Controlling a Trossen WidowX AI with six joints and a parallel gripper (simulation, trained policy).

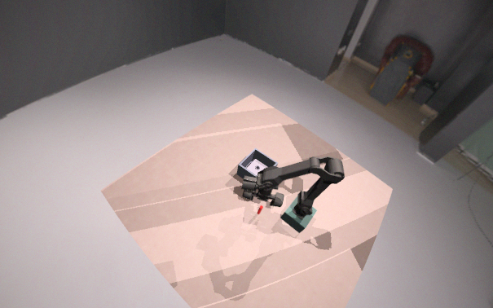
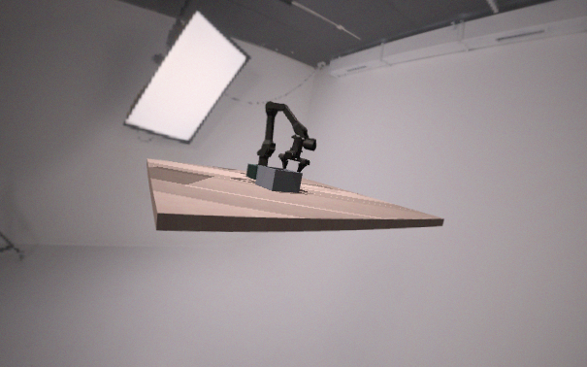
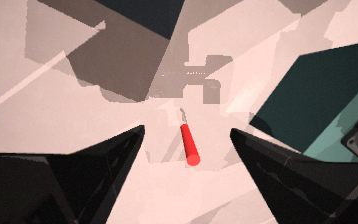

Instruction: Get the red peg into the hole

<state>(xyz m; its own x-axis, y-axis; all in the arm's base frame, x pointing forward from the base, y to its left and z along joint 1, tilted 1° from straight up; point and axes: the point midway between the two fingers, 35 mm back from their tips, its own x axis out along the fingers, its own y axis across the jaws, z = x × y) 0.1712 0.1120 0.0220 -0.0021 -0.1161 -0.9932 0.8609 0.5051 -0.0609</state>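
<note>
My gripper tip is 3 cm above the red peg, 2 cm to the right of it and 2 cm past it. Round my gripper tip: grey box 16 cm ahead, 14 cm to the right, 4 cm below.
</note>
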